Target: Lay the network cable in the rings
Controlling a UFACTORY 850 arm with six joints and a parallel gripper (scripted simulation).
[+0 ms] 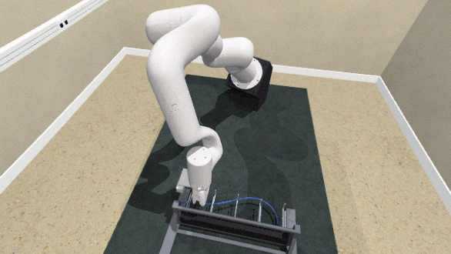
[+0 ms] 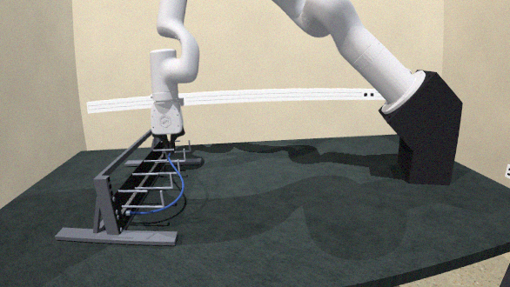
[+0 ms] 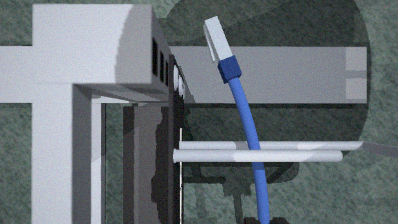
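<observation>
My gripper is now 100 mm to the left of the white plug, 20 mm past it and 20 mm above it. Also, from my hand: grey patch-panel rack: 110 mm to the left, 110 mm ahead, 20 mm below.
</observation>
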